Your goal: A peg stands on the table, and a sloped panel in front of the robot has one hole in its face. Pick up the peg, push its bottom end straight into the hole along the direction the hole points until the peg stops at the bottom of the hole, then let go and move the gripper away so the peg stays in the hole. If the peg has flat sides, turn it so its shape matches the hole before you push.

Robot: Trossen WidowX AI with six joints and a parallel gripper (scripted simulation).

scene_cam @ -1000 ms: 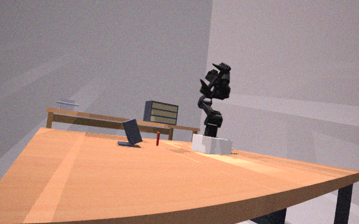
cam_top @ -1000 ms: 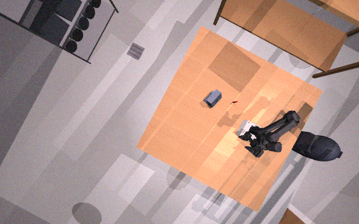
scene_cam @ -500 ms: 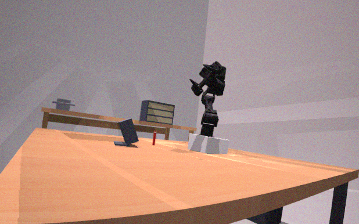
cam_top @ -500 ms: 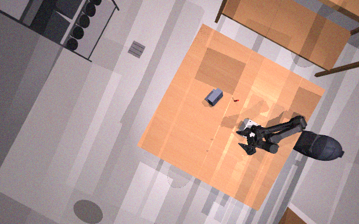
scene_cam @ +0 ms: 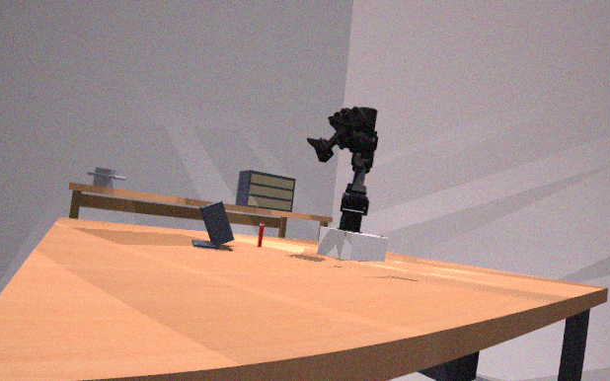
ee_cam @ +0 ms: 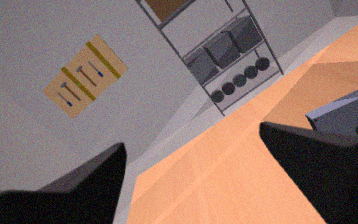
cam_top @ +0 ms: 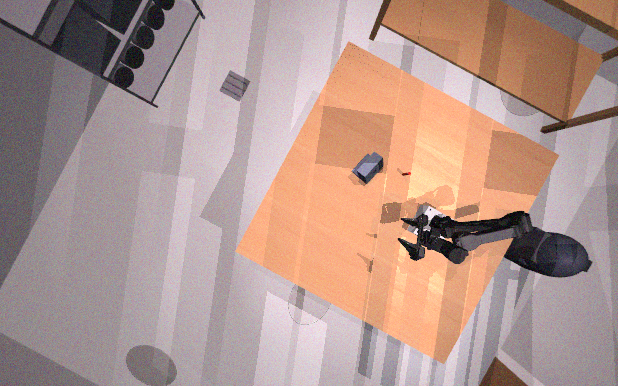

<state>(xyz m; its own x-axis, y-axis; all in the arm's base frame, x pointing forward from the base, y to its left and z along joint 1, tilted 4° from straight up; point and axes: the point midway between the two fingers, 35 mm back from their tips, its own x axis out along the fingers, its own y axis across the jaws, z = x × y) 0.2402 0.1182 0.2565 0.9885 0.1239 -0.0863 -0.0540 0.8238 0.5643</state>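
My gripper tip is now 1 cm past the red peg, 28 cm to the left of it and 29 cm above it. Round my gripper tip: sloped panel (17 cm ahead, 21 cm to the right, 28 cm below).
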